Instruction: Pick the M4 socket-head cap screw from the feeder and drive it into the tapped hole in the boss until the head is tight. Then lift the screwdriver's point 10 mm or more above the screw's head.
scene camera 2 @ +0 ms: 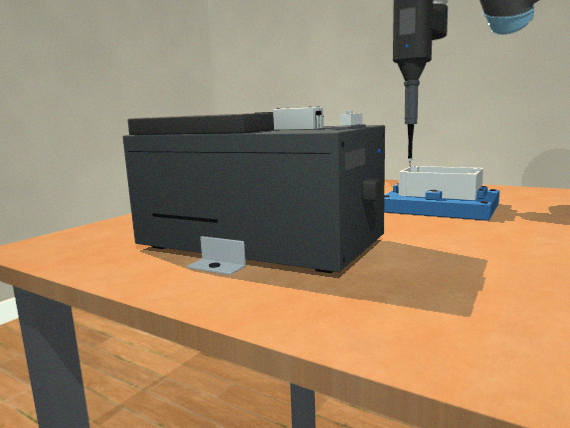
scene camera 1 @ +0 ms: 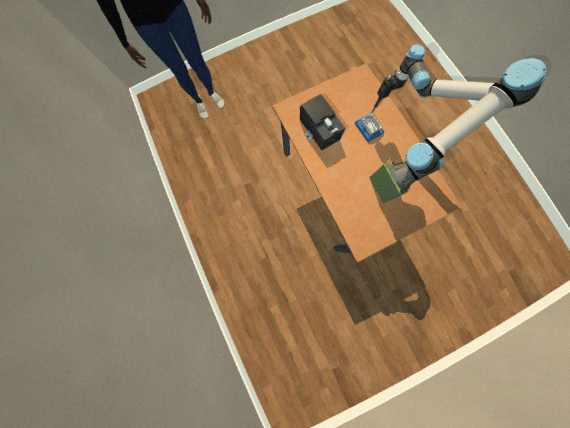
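Note:
The powered screwdriver, my gripper [scene camera 1: 373,111] [scene camera 2: 410,158], points straight down in the scene camera 2 view. The small pale M4 socket-head cap screw [scene camera 2: 410,163] shows at the point of its thin black bit. The screw is upright at the left corner of the white open-topped housing [scene camera 1: 370,123] [scene camera 2: 440,184], and its lower end is hidden by the wall. The boss and its tapped hole cannot be made out. The housing sits in the blue fixture [scene camera 2: 435,206]. The dark screw feeder [scene camera 1: 316,111] [scene camera 2: 235,195] stands beside the fixture on the table.
The wooden table [scene camera 1: 345,200] [scene camera 2: 525,300] carries the feeder and the fixture. The arm's base stands on a green block [scene camera 1: 386,184] at the table's side. A small metal bracket [scene camera 2: 223,250] sits at the feeder's foot. A person [scene camera 1: 175,55] stands beyond the table's far end.

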